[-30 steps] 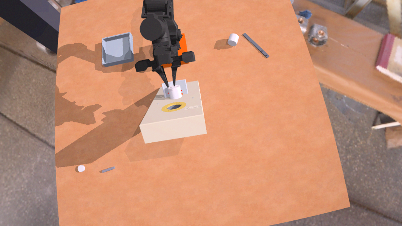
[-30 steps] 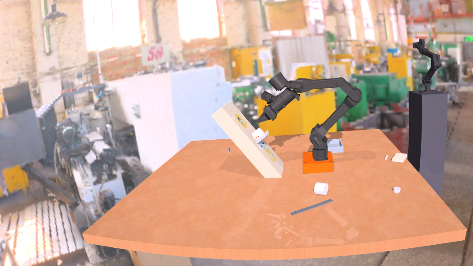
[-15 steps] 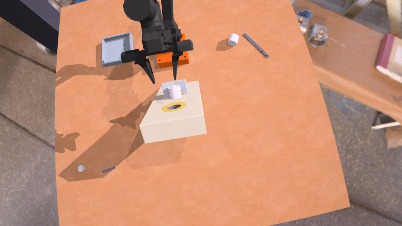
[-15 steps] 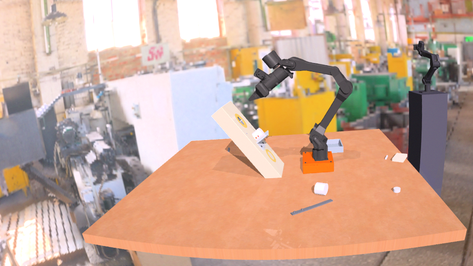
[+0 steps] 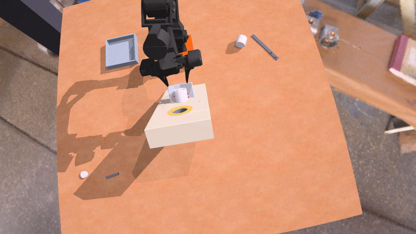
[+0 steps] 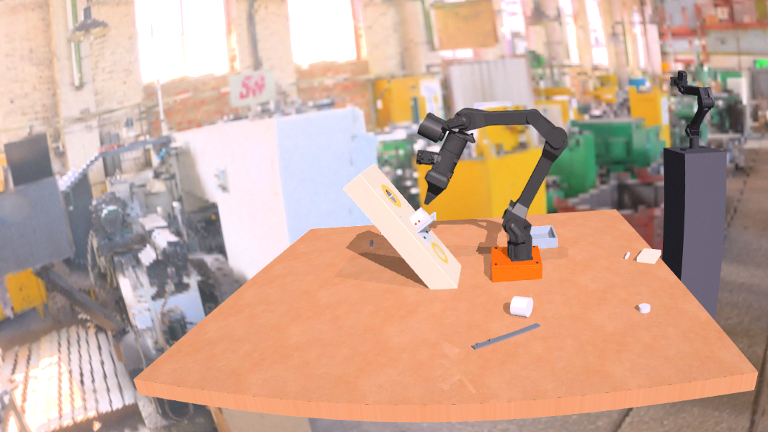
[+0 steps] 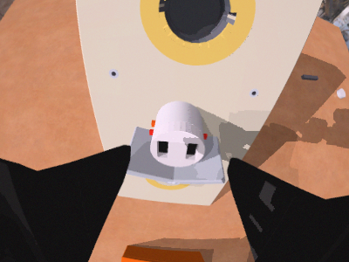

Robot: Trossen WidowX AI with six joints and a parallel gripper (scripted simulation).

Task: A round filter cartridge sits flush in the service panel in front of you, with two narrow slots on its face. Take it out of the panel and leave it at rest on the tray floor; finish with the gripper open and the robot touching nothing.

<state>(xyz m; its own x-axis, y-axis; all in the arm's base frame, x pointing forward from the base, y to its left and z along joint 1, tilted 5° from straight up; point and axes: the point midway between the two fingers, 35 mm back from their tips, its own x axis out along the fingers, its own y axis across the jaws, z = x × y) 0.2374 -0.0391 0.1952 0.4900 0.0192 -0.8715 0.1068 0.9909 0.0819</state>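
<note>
The white round filter cartridge is 2 cm ahead of my gripper tip and 4 cm below it. The rest, counted from my gripper tip: cream service panel: 6 cm ahead, 1 cm to the right, 6 cm below; white bracket: 1 cm ahead, 8 cm below; grey tray: 34 cm behind, 25 cm to the right, 21 cm below.
</note>
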